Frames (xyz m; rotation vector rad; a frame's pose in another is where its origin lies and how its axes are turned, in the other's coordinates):
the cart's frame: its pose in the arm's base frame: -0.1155 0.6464 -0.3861 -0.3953 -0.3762 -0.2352
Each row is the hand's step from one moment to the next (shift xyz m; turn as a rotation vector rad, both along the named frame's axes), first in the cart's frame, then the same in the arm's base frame.
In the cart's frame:
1: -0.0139 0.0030 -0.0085 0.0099 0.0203 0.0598
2: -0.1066 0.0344 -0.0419 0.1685 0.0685 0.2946
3: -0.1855 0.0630 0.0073 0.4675 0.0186 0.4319
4: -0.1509 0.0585 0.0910 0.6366 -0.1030 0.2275
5: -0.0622 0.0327 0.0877 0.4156 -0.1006 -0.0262
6: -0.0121 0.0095 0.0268 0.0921 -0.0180 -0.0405
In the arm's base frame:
1: -0.0091 0.0012 -0.0138 -0.0036 0.0416 0.0484
2: -0.0733 0.0294 -0.0898 0.0814 0.1587 0.2968
3: -0.1515 0.0873 -0.0886 0.2947 0.1263 0.5501
4: -0.1474 0.1128 -0.0017 0.4751 -0.0930 0.4829
5: -0.0738 0.0751 0.0394 0.3544 -0.1632 0.1768
6: -0.0164 0.0215 0.0150 0.0905 -0.0467 0.0081

